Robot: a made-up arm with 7 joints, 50 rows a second.
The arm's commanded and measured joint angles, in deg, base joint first. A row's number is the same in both.
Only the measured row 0 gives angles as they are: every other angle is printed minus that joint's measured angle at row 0.
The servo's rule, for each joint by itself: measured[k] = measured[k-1] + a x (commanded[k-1-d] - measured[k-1]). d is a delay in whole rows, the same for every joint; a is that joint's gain. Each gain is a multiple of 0.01, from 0.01 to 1. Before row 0 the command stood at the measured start. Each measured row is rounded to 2 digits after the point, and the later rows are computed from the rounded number. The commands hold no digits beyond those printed.
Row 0, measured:
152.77, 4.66, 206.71, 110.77, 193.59, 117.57, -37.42
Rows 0 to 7, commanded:
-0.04, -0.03, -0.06, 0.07, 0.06, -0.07, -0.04
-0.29, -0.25, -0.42, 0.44, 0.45, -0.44, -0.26
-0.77, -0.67, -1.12, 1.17, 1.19, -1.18, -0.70
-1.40, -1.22, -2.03, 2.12, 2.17, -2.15, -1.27
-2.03, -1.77, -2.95, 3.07, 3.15, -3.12, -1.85
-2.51, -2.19, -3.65, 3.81, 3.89, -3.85, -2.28
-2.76, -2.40, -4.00, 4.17, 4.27, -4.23, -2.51
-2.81, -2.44, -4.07, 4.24, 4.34, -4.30, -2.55
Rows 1 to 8, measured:
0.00, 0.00, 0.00, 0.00, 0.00, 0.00, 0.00
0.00, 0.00, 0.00, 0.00, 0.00, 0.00, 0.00
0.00, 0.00, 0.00, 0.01, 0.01, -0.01, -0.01
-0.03, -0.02, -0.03, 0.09, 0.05, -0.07, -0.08
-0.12, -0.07, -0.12, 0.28, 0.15, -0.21, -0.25
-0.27, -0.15, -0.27, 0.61, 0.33, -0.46, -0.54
-0.48, -0.26, -0.48, 1.05, 0.58, -0.81, -0.91
-0.72, -0.40, -0.73, 1.55, 0.88, -1.21, -1.29
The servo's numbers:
d 2
a 0.12 0.07 0.08 0.18 0.09 0.13 0.28

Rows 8 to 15, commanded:
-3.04, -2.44, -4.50, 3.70, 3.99, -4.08, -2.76
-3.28, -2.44, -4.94, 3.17, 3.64, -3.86, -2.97
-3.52, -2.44, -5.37, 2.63, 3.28, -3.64, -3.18
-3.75, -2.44, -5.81, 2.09, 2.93, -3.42, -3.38
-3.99, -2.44, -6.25, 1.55, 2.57, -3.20, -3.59
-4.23, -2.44, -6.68, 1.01, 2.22, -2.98, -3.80
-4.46, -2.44, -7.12, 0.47, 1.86, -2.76, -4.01
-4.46, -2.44, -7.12, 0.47, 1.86, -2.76, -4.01
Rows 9 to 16, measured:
-0.96, -0.54, -0.99, 2.02, 1.19, -1.60, -1.63
-1.18, -0.67, -1.24, 2.42, 1.47, -1.95, -1.89
-1.40, -0.79, -1.50, 2.65, 1.70, -2.23, -2.13
-1.63, -0.91, -1.78, 2.74, 1.87, -2.44, -2.37
-1.86, -1.02, -2.07, 2.72, 2.00, -2.60, -2.60
-2.09, -1.12, -2.37, 2.61, 2.08, -2.71, -2.82
-2.32, -1.21, -2.68, 2.42, 2.12, -2.77, -3.04
-2.55, -1.30, -3.00, 2.17, 2.13, -2.80, -3.25

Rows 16 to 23, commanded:
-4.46, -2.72, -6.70, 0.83, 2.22, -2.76, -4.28
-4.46, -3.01, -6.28, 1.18, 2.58, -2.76, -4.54
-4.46, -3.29, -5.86, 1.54, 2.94, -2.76, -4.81
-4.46, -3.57, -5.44, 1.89, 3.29, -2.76, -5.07
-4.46, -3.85, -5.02, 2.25, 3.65, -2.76, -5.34
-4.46, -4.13, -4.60, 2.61, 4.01, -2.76, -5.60
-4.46, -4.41, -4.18, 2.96, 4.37, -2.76, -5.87
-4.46, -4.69, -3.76, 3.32, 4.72, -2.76, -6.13
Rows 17 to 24, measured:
-2.78, -1.38, -3.33, 1.86, 2.11, -2.79, -3.46
-2.98, -1.45, -3.63, 1.61, 2.09, -2.79, -3.61
-3.16, -1.54, -3.88, 1.47, 2.10, -2.79, -3.80
-3.32, -1.64, -4.07, 1.42, 2.14, -2.79, -4.01
-3.46, -1.76, -4.21, 1.44, 2.21, -2.79, -4.23
-3.58, -1.89, -4.31, 1.52, 2.31, -2.79, -4.47
-3.69, -2.03, -4.37, 1.65, 2.43, -2.79, -4.71
-3.78, -2.18, -4.39, 1.82, 2.57, -2.79, -4.96

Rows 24 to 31, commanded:
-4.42, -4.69, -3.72, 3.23, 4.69, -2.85, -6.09
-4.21, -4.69, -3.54, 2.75, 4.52, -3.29, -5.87
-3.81, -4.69, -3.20, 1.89, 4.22, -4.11, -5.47
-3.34, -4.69, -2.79, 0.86, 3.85, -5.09, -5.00
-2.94, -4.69, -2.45, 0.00, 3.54, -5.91, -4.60
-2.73, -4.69, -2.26, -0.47, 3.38, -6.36, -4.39
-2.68, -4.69, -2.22, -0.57, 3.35, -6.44, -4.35
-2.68, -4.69, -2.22, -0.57, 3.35, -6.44, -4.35
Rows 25 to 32, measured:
-3.86, -2.34, -4.37, 2.03, 2.73, -2.79, -5.21
-3.93, -2.50, -4.32, 2.26, 2.91, -2.79, -5.47
-3.99, -2.65, -4.27, 2.43, 3.07, -2.80, -5.64
-4.02, -2.79, -4.21, 2.49, 3.20, -2.86, -5.70
-3.99, -2.92, -4.13, 2.38, 3.29, -3.02, -5.64
-3.91, -3.04, -4.02, 2.11, 3.34, -3.29, -5.46
-3.79, -3.16, -3.89, 1.73, 3.36, -3.63, -5.22
-3.66, -3.27, -3.76, 1.33, 3.36, -3.98, -4.99

